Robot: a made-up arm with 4 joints.
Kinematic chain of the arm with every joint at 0, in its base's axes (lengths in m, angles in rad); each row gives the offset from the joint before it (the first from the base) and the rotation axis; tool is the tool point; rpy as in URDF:
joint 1: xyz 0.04 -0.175 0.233 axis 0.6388 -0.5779 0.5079
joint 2: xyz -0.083 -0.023 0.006 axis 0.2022 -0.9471 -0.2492
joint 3: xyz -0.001 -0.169 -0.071 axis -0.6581 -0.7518 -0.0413
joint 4: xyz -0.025 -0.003 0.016 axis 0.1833 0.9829 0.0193
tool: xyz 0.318 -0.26 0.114 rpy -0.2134 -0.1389 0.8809
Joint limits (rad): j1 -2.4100..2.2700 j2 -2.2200..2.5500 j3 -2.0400..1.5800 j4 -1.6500..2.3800
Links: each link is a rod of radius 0.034 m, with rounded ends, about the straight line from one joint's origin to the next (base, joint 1, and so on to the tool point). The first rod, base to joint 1, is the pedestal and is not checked.
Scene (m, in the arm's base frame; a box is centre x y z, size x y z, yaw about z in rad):
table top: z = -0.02
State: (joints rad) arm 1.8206 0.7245 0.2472 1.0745
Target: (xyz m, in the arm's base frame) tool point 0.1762 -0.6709 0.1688
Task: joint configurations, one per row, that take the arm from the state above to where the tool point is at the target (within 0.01 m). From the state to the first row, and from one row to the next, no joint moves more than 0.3 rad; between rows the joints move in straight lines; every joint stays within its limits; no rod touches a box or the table.
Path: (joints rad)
1: 1.5804 0.7340 0.3758 0.9373
2: 1.3402 0.7435 0.5044 0.8000
3: 1.1000 0.7531 0.6330 0.6628
4: 0.8599 0.7626 0.7617 0.5255

